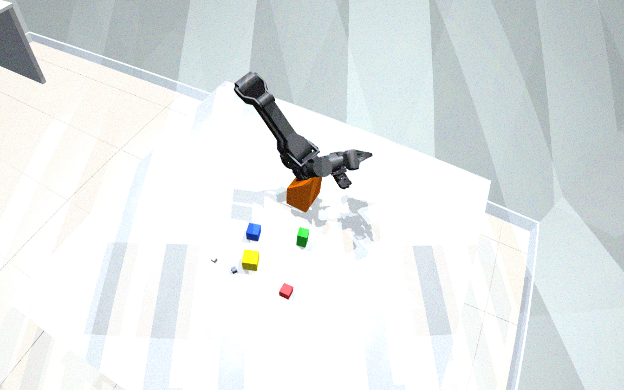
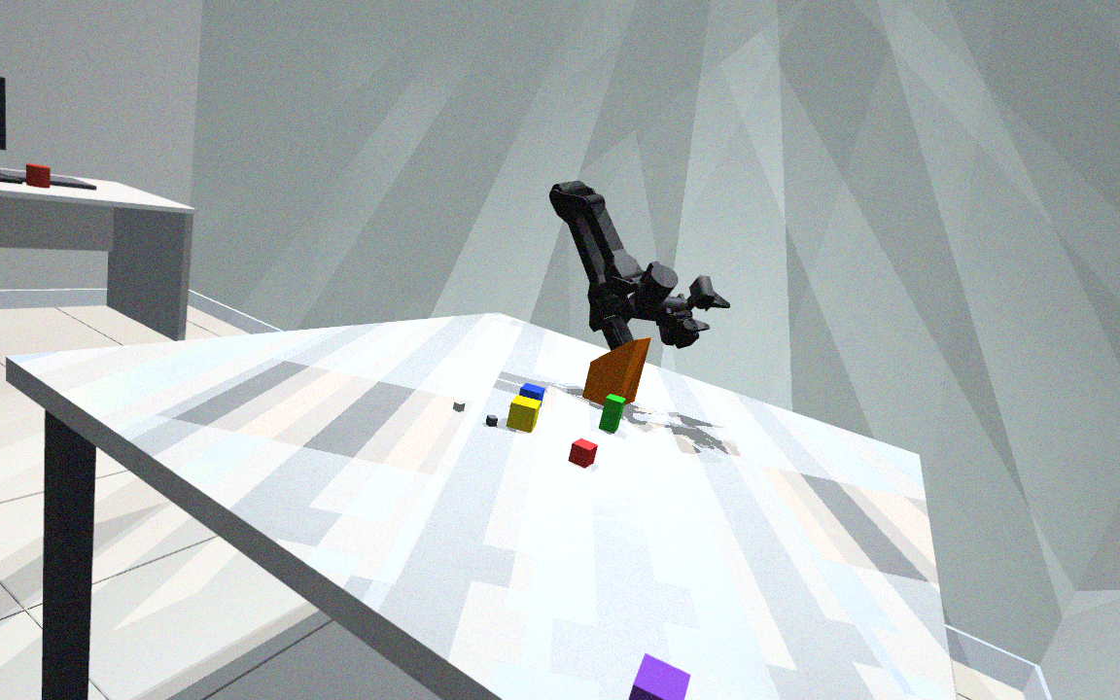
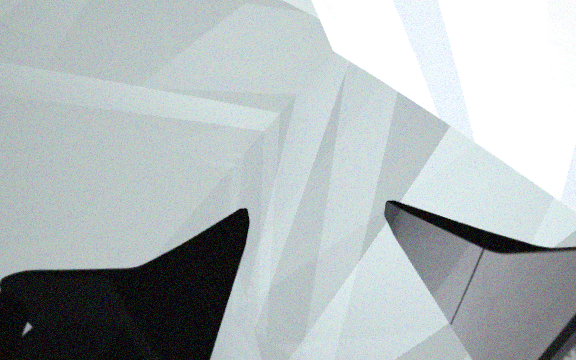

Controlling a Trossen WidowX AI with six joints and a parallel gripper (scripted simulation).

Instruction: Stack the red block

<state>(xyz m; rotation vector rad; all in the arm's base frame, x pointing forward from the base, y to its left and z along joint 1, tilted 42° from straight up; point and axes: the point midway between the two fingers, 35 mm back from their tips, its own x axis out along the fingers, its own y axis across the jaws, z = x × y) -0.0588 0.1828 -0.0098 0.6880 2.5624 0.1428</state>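
The red block lies 45 cm ahead of my gripper tip, 22 cm below it and 3 cm to the right of it. Round my gripper tip: yellow block 42 cm ahead, 22 cm below, 18 cm to the right; purple block 84 cm ahead, 28 cm to the left, 22 cm below; blue block 32 cm ahead, 23 cm to the right, 22 cm below.
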